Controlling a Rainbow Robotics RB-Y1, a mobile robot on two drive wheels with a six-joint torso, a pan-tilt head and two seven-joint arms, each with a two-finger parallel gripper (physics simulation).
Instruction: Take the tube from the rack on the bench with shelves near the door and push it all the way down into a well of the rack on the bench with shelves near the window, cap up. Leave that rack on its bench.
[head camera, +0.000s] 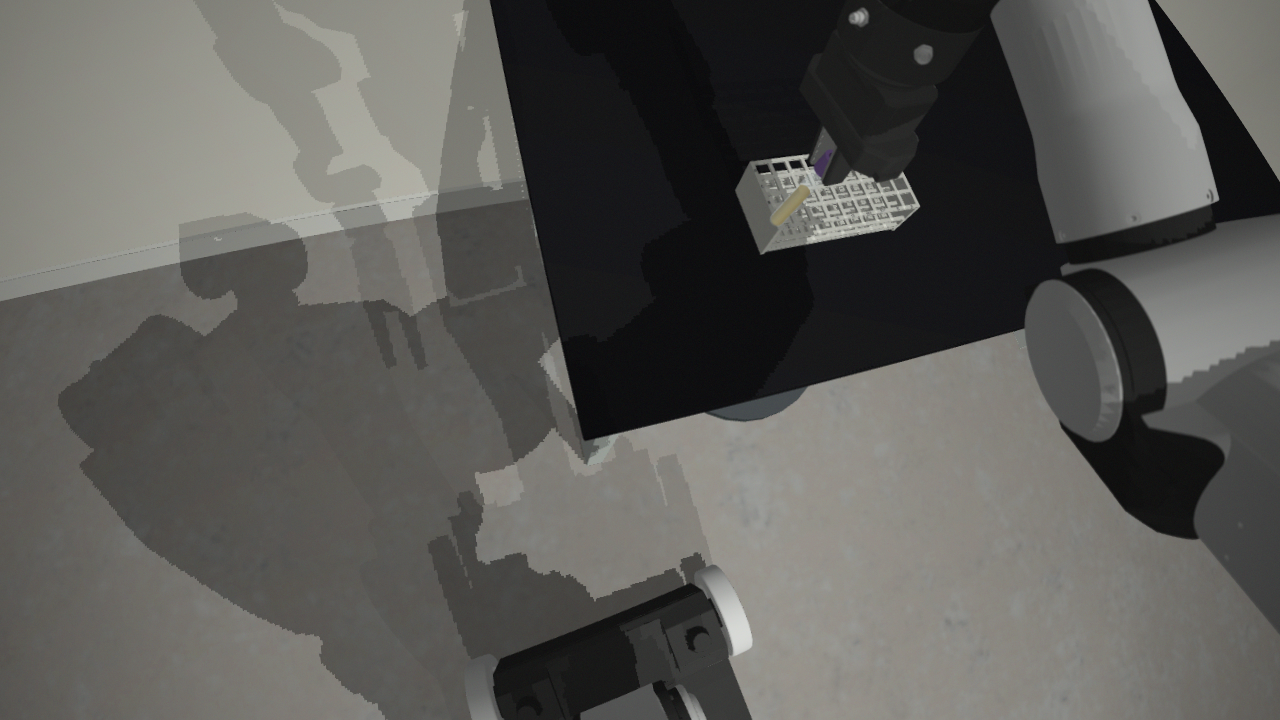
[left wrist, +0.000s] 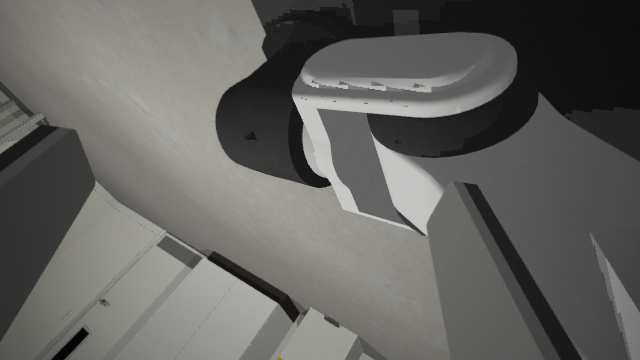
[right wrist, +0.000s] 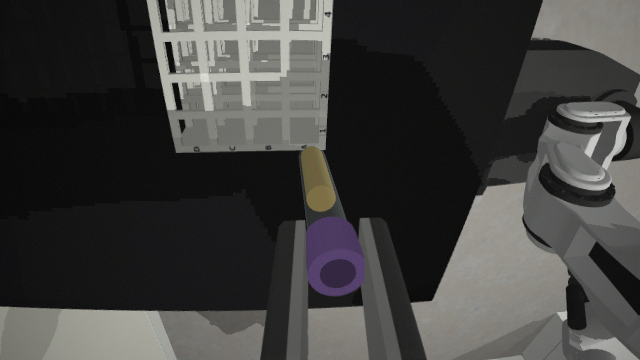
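Pixels of known places: left gripper, between the fingertips: (left wrist: 270, 181); right gripper, between the fingertips: (head camera: 824, 170) (right wrist: 332, 237); robot's base, origin of its link: (head camera: 607, 646).
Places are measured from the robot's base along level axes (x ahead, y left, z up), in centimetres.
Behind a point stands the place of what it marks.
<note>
My right gripper (head camera: 830, 165) {x 52.7, y -34.3, z 91.0 cm} (right wrist: 332, 237) {x 52.7, y -34.3, z 91.0 cm} is shut on the tube (head camera: 791, 205) {x 52.4, y -32.7, z 86.1 cm} (right wrist: 320, 175) {x 52.8, y -34.3, z 86.9 cm}, which has a purple cap and yellow contents. The cap is between the fingers, and the tube's lower end points away from the right wrist camera. A white rack (head camera: 751, 210) {x 57.0, y -33.2, z 78.1 cm} (right wrist: 250, 149) {x 56.6, y -33.3, z 81.9 cm} with square wells and letters A to D along its end stands on the black bench (head camera: 626, 376) {x 43.4, y -12.8, z 76.2 cm} (right wrist: 150, 250) {x 69.3, y -20.3, z 76.2 cm}. In the right wrist view the tube's lower end overlaps the rack's edge near letter A; its height above the rack cannot be told. My left gripper (left wrist: 270, 181) {x -17.9, y 19.0, z 50.5 cm} is open and empty.
The robot's base (head camera: 608, 644) {x 5.2, y -0.7, z 19.1 cm} shows at the bottom of the head view. White cabinets (left wrist: 200, 305) {x -241.7, y -199.3, z 43.7 cm} and a door area show low in the left wrist view. The robot's other arm (right wrist: 575, 175) {x 3.1, y -9.3, z 57.0 cm} shows at the right of the right wrist view, beyond the bench edge.
</note>
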